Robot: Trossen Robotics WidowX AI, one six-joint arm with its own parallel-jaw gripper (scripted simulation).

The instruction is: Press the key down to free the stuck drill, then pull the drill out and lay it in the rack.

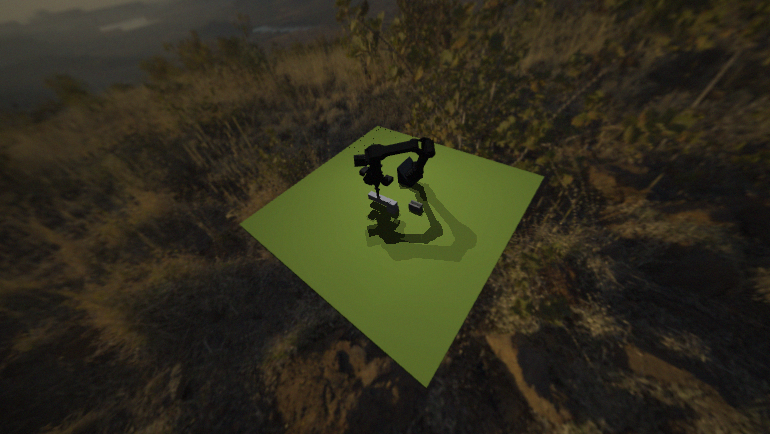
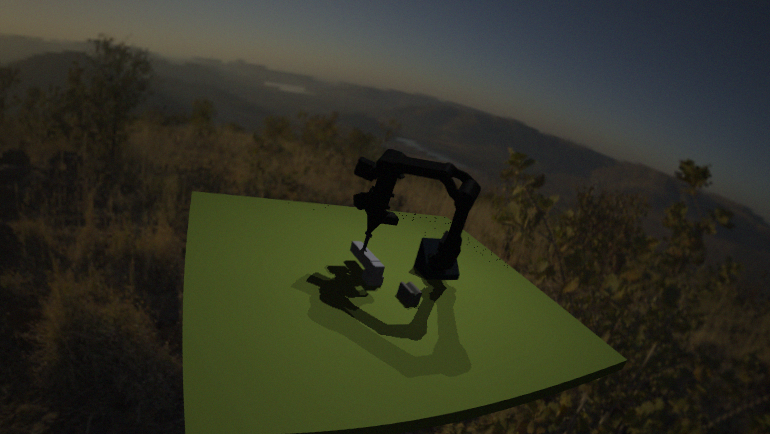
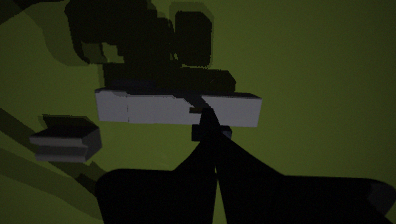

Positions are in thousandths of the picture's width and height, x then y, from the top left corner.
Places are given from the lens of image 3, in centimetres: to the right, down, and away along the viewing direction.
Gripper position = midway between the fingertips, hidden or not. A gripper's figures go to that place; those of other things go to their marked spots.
my gripper (image 3: 539, 609): 1, 2, 11
dark grey rack (image 3: 196, 645): -17, 4, 20
pale grey block (image 3: 324, 449): -8, -1, 15
The marked spots on the dark grey rack and the pale grey block are 12 cm apart.
